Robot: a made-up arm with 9 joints. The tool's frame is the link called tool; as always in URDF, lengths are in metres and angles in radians. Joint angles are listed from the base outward. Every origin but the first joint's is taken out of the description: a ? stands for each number. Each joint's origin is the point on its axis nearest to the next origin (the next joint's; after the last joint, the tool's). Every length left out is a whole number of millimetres.
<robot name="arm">
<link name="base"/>
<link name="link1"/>
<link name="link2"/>
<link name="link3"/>
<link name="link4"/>
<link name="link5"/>
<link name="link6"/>
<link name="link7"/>
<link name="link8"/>
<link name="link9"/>
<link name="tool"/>
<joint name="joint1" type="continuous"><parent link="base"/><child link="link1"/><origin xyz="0.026 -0.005 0.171" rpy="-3.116 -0.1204 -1.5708"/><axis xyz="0 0 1"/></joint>
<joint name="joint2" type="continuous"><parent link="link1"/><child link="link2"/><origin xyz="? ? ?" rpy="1.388 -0.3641 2.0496"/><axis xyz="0 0 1"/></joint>
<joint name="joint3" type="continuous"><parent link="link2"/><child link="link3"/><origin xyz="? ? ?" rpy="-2.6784 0.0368 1.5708"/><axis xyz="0 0 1"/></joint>
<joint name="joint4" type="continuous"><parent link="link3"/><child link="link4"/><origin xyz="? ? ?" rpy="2.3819 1.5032 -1.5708"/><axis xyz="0 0 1"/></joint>
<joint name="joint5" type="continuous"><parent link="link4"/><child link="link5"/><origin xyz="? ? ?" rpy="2.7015 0.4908 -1.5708"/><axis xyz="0 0 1"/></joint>
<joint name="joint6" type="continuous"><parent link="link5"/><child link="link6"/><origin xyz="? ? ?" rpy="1.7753 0.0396 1.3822"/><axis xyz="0 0 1"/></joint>
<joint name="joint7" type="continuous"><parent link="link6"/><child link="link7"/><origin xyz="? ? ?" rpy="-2.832 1.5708 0"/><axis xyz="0 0 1"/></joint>
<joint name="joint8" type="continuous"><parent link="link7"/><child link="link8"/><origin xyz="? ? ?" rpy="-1.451 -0.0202 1.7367"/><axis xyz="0 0 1"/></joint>
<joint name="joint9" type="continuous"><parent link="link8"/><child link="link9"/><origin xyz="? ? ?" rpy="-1.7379 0 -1.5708"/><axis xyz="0 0 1"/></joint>
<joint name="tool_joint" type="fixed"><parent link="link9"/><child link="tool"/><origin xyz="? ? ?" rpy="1.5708 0 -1.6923"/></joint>
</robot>
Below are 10 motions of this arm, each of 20 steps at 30 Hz.
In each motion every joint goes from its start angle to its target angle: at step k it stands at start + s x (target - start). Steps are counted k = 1, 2, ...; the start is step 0. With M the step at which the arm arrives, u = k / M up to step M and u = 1 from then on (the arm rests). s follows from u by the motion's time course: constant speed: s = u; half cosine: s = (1 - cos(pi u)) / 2; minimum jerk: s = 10 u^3 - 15 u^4 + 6 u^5.
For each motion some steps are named. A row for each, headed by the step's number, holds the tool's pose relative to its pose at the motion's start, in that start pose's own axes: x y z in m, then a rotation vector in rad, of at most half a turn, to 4 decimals.
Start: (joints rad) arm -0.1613 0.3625 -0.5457 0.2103 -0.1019 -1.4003 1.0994 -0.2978 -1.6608
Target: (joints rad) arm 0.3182 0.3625 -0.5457 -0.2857 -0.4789 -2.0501 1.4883 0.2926 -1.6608
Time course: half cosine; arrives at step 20
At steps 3, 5, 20:
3: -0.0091 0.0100 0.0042 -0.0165 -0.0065 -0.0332
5: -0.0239 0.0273 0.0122 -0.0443 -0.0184 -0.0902
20: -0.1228 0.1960 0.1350 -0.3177 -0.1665 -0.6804

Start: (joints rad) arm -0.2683 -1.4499 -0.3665 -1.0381 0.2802 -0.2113 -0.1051 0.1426 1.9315
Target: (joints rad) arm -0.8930 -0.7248 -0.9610 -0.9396 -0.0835 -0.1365 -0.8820 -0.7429 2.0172
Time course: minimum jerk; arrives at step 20
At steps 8, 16, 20:
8: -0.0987 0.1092 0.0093 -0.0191 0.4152 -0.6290
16: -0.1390 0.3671 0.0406 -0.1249 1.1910 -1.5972
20: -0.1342 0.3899 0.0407 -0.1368 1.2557 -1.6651

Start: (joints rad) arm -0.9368 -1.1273 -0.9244 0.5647 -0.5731 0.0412 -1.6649 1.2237 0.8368
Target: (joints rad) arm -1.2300 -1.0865 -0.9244 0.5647 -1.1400 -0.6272 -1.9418 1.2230 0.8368
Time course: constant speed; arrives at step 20
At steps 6, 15, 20:
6: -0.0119 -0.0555 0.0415 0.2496 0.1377 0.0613
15: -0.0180 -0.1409 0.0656 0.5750 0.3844 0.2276
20: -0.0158 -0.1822 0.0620 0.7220 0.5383 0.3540

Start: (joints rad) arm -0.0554 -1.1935 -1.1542 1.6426 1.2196 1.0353 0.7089 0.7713 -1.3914
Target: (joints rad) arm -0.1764 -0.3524 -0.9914 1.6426 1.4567 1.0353 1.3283 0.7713 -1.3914
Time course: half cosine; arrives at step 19
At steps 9, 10, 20:
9: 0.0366 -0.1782 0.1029 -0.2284 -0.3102 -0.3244
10: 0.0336 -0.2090 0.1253 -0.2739 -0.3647 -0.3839
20: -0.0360 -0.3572 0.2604 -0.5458 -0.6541 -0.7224

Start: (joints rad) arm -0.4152 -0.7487 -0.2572 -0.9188 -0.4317 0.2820 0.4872 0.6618 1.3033
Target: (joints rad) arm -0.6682 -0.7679 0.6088 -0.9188 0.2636 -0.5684 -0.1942 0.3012 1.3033
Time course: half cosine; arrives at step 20
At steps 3, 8, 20:
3: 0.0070 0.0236 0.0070 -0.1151 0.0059 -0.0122
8: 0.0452 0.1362 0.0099 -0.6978 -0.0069 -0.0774
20: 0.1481 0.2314 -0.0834 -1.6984 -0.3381 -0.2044

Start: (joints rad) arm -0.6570 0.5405 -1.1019 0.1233 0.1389 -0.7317 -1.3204 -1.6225 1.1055
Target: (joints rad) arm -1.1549 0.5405 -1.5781 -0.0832 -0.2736 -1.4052 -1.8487 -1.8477 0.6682
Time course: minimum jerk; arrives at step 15
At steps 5, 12, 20:
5: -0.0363 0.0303 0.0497 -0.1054 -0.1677 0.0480
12: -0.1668 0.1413 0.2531 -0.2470 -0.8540 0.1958
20: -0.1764 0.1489 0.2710 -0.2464 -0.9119 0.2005

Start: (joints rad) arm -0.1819 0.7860 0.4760 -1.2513 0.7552 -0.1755 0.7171 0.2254 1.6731
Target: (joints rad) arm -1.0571 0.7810 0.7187 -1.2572 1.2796 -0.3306 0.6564 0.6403 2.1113
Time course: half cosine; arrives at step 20
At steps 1, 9, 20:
1: 0.0014 -0.0009 -0.0004 -0.0021 0.0000 0.0089
9: 0.1215 -0.0468 -0.0259 -0.1624 0.0298 0.6056
20: 0.3315 -0.0210 -0.0656 -0.4368 0.1225 1.3987

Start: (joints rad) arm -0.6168 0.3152 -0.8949 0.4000 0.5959 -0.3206 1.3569 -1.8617 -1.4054
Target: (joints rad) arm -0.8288 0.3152 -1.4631 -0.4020 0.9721 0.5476 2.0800 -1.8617 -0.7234
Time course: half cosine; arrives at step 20
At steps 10, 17, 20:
10: -0.2675 0.2097 0.2042 0.7149 1.0482 -0.2542
17: -0.3206 0.3415 0.5103 1.4412 1.7478 -0.4661
20: -0.3136 0.3536 0.5475 1.5397 1.8047 -0.4929

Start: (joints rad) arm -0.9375 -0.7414 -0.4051 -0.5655 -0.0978 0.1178 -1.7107 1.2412 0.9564
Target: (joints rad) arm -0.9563 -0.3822 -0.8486 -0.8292 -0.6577 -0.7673 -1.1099 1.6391 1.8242
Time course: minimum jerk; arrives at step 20
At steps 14, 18, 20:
14: -0.0205 -0.0649 -0.1854 0.9992 -0.2051 0.3042
18: -0.0047 -0.0626 -0.2267 1.1088 -0.2514 0.4185
20: -0.0036 -0.0624 -0.2289 1.1141 -0.2540 0.4250

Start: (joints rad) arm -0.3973 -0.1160 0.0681 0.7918 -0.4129 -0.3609 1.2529 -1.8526 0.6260
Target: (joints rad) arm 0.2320 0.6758 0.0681 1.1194 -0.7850 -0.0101 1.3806 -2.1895 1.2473
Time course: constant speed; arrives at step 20
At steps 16, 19, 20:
16: -0.1437 0.4937 0.4762 -0.8777 -0.3647 0.0943
19: -0.2475 0.5625 0.5411 -0.9855 -0.4956 -0.0148
20: -0.2861 0.5822 0.5590 -1.0132 -0.5419 -0.0592

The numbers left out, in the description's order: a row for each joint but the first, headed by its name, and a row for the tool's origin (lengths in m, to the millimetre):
joint2: -0.212 0.088 0
joint3: 0.006 0.076 0
joint4: 0.195 -0.185 0
joint5: -0.106 0.066 0
joint6: 0.022 0.296 0
joint7: 0.067 0.024 0
joint8: -0.109 -0.128 0
joint9: 0.007 -0.007 0
tool: -0.028 -0.014 0

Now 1 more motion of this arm.
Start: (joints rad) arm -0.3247 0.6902 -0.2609 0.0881 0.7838 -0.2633 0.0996 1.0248 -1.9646
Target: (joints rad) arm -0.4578 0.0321 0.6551 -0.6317 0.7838 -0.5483 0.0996 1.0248 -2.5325
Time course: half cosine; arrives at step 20
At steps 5, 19, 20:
5: -0.0030 -0.0247 0.0310 0.1060 -0.2120 -0.1679
19: -0.3752 -0.1763 0.1254 -0.1952 -1.1874 -1.3335
20: -0.3796 -0.1755 0.1257 -0.2034 -1.1909 -1.3413

